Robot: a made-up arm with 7 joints.
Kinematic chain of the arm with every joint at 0, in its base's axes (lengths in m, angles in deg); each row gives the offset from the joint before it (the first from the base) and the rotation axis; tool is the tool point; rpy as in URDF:
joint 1: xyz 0 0 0.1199 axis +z
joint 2: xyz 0 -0.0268 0.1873 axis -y
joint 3: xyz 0 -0.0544 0.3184 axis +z
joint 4: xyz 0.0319 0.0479 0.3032 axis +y
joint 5: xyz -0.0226 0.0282 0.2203 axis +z
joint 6: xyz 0 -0.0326 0.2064 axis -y
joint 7: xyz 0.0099 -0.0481 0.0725 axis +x
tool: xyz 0 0 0 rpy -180 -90 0
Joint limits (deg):
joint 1: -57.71..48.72
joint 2: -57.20..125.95
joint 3: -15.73..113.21
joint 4: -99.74..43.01
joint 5: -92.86..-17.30
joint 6: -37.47..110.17
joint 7: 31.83..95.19
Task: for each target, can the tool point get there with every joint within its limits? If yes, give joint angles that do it. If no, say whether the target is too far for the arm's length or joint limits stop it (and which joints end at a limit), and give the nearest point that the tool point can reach.
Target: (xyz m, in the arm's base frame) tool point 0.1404 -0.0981 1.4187
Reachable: yes | joints -8.97 -8.03 53.79 4.49 -47.43 -9.09 83.57
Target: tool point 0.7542 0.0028 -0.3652
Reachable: no: joint limits stop it (at a limit: joint 1, joint 2, joint 4, joint 5) | nearest point 0.1495 -0.2952 -0.2655 | short by 0.681 m
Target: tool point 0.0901 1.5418 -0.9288
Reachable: no: too far | nearest point -0.2450 0.7998 -0.3781 | short by 0.983 m
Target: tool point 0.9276 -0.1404 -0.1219
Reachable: no: joint limits stop it (at a limit: joint 2, joint 3, joint 4) | nearest point 0.7068 -0.1070 0.4233 | short by 0.589 m
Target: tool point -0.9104 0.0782 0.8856
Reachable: yes | joints -0.22 60.30 15.63 21.42 -83.05 82.32 55.14
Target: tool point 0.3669 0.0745 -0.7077
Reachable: no: joint limits stop it (at a limit: joint 1, joint 2, joint 5) | nearest point 0.0037 0.2320 -0.3704 | short by 0.520 m
